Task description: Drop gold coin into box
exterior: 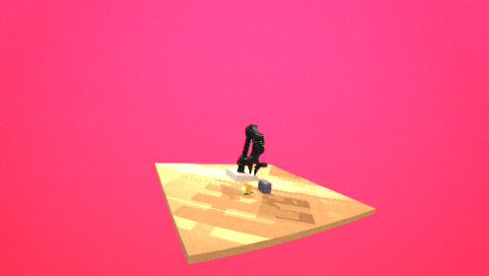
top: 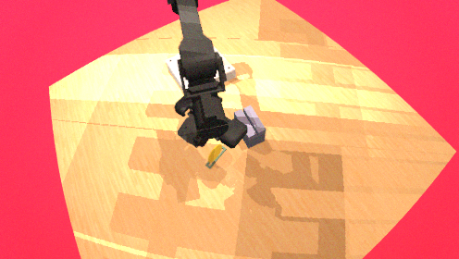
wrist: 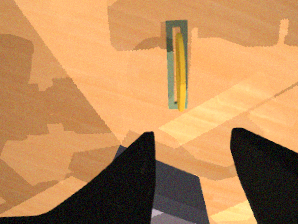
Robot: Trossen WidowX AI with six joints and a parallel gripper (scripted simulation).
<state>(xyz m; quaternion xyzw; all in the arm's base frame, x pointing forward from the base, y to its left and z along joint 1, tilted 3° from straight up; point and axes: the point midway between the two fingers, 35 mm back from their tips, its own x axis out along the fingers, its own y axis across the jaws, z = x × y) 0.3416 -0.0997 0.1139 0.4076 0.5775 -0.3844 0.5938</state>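
My gripper tip is 10 mm to the left of the gold coin and 100 mm above it.
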